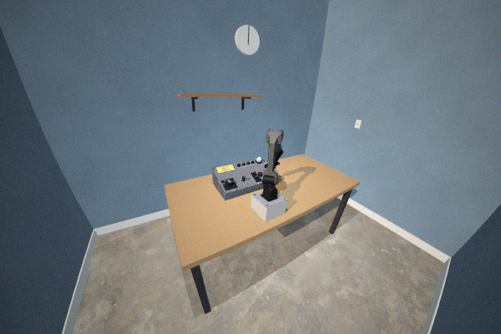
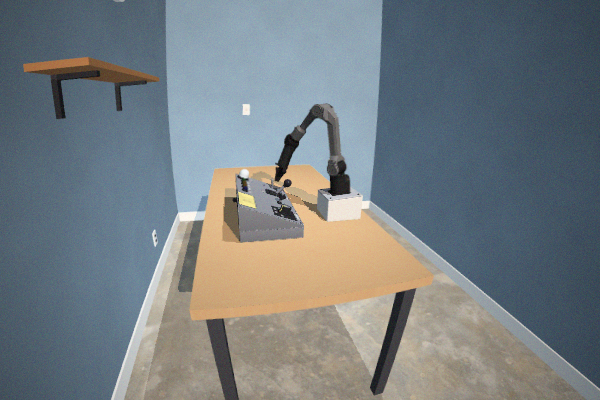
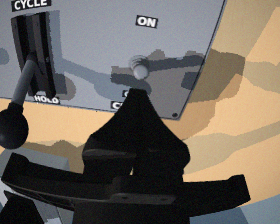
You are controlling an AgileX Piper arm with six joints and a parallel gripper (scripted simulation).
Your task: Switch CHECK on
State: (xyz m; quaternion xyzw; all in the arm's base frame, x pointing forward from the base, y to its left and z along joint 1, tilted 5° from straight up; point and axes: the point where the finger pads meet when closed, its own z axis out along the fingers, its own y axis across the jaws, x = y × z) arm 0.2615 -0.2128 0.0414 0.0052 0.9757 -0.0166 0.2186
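Now: the check toggle 2 cm ahead of my hand and 2 cm below it. The rest, counted from my hand: cycle lever: 12 cm to the left, 1 cm below; then grey console: 5 cm ahead, 18 cm to the left, 4 cm below; then mode toggle: 2 cm ahead, 24 cm to the left, 2 cm below.
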